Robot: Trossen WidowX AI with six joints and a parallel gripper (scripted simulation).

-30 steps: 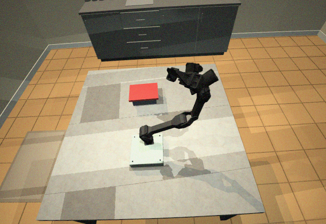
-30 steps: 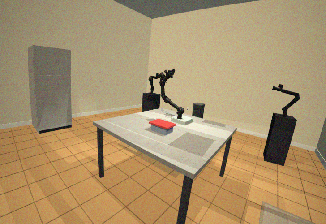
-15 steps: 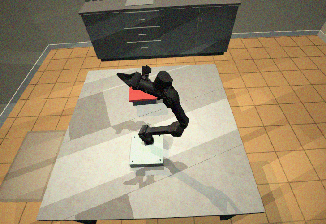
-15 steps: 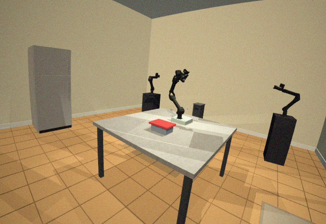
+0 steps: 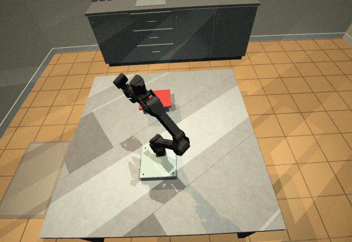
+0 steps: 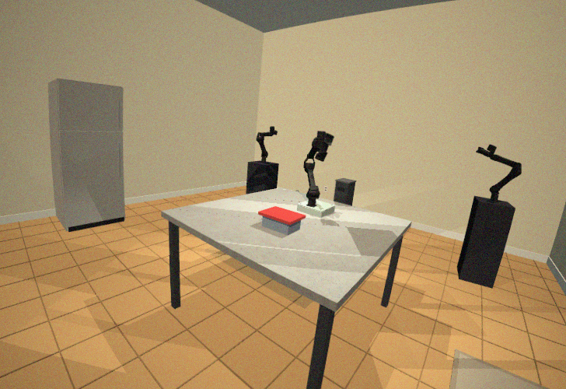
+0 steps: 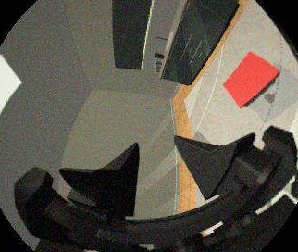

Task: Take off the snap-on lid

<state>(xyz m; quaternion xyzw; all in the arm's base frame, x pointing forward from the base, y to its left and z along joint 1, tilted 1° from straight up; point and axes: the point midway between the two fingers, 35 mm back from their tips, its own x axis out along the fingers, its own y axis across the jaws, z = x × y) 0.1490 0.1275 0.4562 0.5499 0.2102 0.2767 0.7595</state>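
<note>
Now: gripper tip 41 cm above the red lid, 25 cm short of it and 16 cm to the left of it. Round my gripper tip: grey storage box 46 cm below, 25 cm ahead, 16 cm to the right.
</note>
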